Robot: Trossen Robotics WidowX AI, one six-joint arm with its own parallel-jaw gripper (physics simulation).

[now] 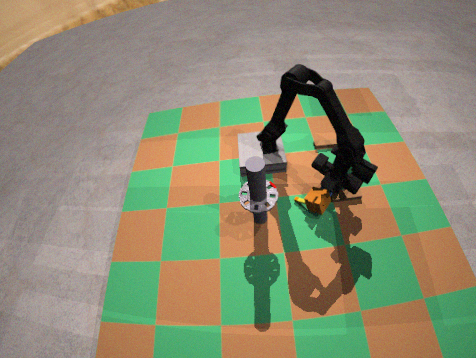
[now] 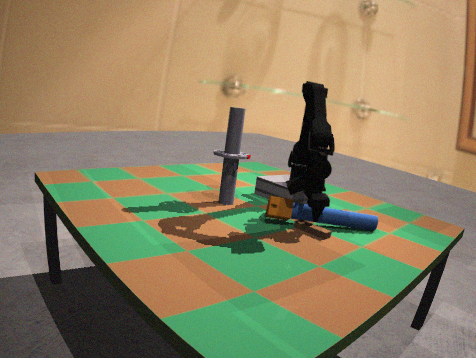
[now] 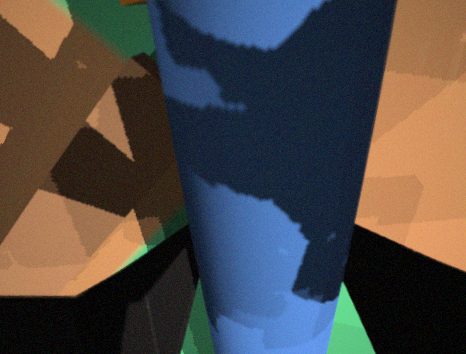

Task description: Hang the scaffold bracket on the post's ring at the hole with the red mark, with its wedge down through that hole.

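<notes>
The scaffold bracket is a blue tube with an orange head block and a yellow wedge at its tip. My gripper is shut on the blue tube and holds it roughly level, very low over the mat; I cannot tell whether it touches. The grey post stands to the left. Its ring has several holes, and the red mark is on the side facing the bracket. The wedge points toward the post but is well short of it.
The arm's grey base block stands just behind the post. Two thin brown slats lie on the checkered green and orange mat near the gripper.
</notes>
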